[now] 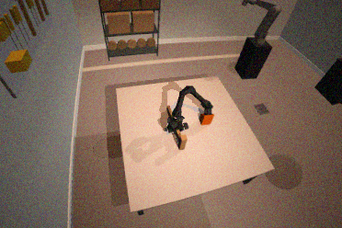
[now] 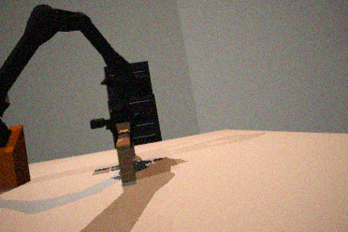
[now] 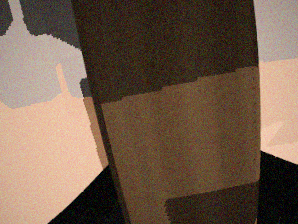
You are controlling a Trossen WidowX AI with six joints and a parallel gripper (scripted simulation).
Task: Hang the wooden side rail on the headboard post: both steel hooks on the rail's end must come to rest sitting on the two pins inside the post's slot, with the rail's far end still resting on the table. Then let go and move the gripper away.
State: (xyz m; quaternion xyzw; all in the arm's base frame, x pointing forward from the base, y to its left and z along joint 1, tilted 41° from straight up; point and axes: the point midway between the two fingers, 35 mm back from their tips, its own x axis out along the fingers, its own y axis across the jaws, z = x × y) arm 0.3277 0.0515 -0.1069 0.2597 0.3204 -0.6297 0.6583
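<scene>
The wooden headboard post is 13 cm to the left of my gripper tip, 4 cm above it and 1 cm behind it.
</scene>
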